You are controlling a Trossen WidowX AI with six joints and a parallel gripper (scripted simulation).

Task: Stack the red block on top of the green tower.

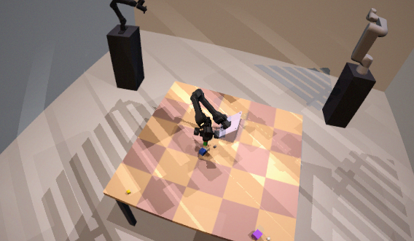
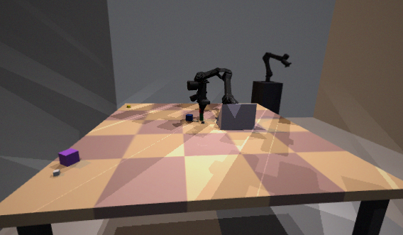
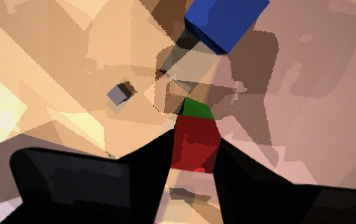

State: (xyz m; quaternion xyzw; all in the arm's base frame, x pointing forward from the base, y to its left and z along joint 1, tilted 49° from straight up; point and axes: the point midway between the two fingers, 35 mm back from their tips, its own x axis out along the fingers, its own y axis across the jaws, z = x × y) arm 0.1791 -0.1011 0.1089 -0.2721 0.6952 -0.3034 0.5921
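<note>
My gripper tip is 1 cm below the red block. From my gripper tip the other things lie so: blue block (9 cm ahead, 4 cm below, 1 cm to the right); then dark cube (8 cm to the left, 5 cm below, 1 cm ahead); then yellow cube (53 cm ahead, 43 cm to the right, 5 cm below).
</note>
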